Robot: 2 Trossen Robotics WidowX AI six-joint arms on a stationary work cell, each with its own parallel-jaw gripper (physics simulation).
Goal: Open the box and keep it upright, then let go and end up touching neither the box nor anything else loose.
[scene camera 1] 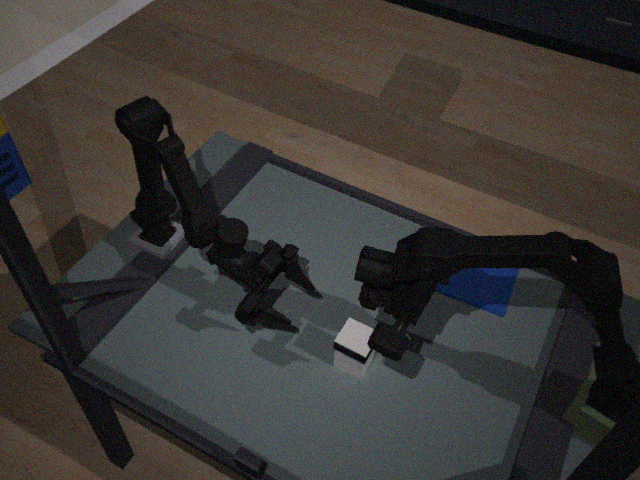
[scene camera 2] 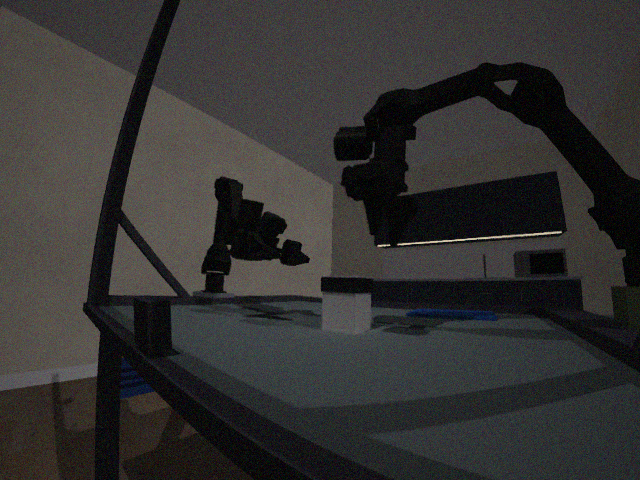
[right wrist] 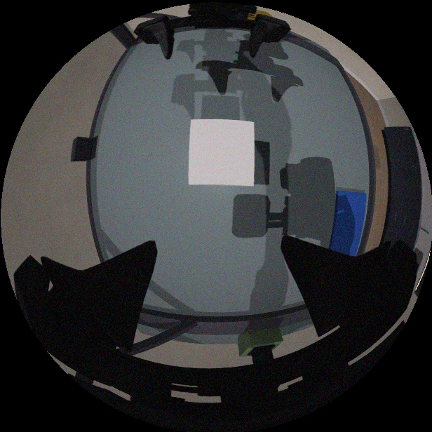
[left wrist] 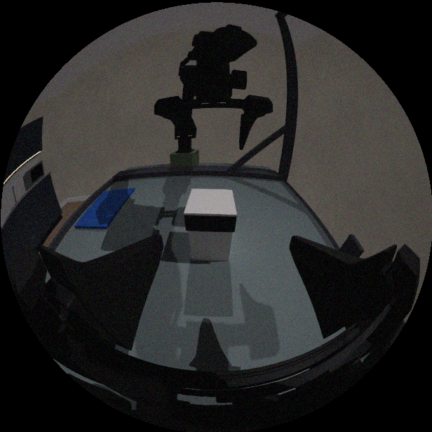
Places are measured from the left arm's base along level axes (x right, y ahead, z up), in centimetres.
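Where they show: left gripper, fingertip midpoint: [scene camera 1: 302, 306] [scene camera 2: 294, 258]; right gripper, fingertip midpoint: [scene camera 2: 384, 241]; left arm's base at its link origin: [scene camera 1: 158, 233] [scene camera 2: 213, 292]; right arm's base at its link origin: [scene camera 1: 608, 401].
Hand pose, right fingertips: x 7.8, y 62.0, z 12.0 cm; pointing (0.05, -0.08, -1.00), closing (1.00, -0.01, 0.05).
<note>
Things, the pixels of their top centre, and the offset from my right fingertips. Level surfaces: height alone.
- table at its surface level: dz -15.4 cm
- blue flat object at its top centre: [scene camera 1: 467, 275] [scene camera 2: 451, 312] dx -33.4, dy +7.0, dz -14.6 cm
- dark block at its top centre: [scene camera 2: 153, 297] [scene camera 1: 249, 457] dx +28.8, dy -14.7, dz -9.7 cm
The box [scene camera 1: 354, 335] [scene camera 2: 346, 312] [left wrist: 210, 202] [right wrist: 221, 152] is a white cube with a black band below its white top. It stands upright on the table [scene camera 1: 423, 413] [scene camera 2: 232, 377], and its top looks flat and closed. My right gripper [scene camera 2: 386, 242] [left wrist: 213, 149] [right wrist: 220, 245] is open and empty, pointing down, well above the table and apart from the box; its fingertips are partly hidden in scene camera 1. My left gripper [scene camera 1: 309, 314] [scene camera 2: 305, 259] [left wrist: 229, 242] [right wrist: 209, 52] is open and empty. It faces the box from the left, with a gap between.
A blue flat object [scene camera 1: 480, 290] [scene camera 2: 452, 314] [left wrist: 105, 207] [right wrist: 356, 202] lies near the table's back edge, partly under the right arm in scene camera 1. A dark block [scene camera 1: 251, 459] [scene camera 2: 152, 325] [right wrist: 83, 149] sits on the front edge. A green block [left wrist: 184, 159] [right wrist: 245, 345] is at the right arm's base.
</note>
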